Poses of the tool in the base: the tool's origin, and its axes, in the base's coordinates. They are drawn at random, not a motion.
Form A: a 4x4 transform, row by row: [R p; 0 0 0 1], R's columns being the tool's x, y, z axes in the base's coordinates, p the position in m. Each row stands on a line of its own.
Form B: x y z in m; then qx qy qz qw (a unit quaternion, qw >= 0). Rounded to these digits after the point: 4 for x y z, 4 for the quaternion.
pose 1, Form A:
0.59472 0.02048 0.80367 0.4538
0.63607 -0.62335 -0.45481 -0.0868
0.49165 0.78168 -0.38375 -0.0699
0 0 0 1
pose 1, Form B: 0.4538 -0.0868 -0.0699 0.8065 0.2035 0.4015 0.3833
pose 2, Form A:
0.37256 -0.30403 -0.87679 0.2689
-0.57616 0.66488 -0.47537 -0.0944
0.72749 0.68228 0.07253 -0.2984
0 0 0 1
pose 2, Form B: 0.2689 -0.0944 -0.2984 0.3985 -0.5522 -0.0937 0.7263
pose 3, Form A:
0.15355 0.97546 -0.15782 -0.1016
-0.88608 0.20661 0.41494 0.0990
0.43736 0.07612 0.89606 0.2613
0 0 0 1
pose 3, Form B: -0.1016 0.0990 0.2613 -0.1128 -0.1981 -0.6197 0.7510
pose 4, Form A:
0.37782 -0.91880 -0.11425 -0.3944
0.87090 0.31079 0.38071 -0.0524
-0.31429 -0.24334 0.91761 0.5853
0 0 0 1
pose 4, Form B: -0.3944 -0.0524 0.5853 -0.1933 0.0620 0.5543 0.8072
